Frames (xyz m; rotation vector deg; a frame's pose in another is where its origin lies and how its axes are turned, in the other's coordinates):
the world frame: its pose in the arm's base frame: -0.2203 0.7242 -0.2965 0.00 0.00 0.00
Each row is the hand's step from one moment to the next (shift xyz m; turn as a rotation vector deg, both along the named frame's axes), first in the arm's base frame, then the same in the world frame.
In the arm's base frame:
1: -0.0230 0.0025 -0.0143 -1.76 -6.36 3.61
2: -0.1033 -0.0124 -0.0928 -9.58 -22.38 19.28
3: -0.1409 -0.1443 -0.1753 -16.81 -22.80 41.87
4: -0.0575 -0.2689 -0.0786 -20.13 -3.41 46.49
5: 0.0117 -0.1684 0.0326 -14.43 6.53 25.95
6: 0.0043 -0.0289 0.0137 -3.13 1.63 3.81
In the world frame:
1: -0.0230 0.0025 -0.0143 -1.76 -6.36 3.61
2: -0.1033 -0.0124 -0.0928 -9.58 -22.38 19.28
3: -0.1409 -0.1443 -0.1753 -16.81 -22.80 41.87
4: -0.0575 -0.2689 -0.0786 -20.13 -3.41 46.49
5: 0.0117 -0.1684 0.0326 -14.43 6.53 25.95
6: 0.0043 -0.0289 0.0137 -3.13 1.63 3.81

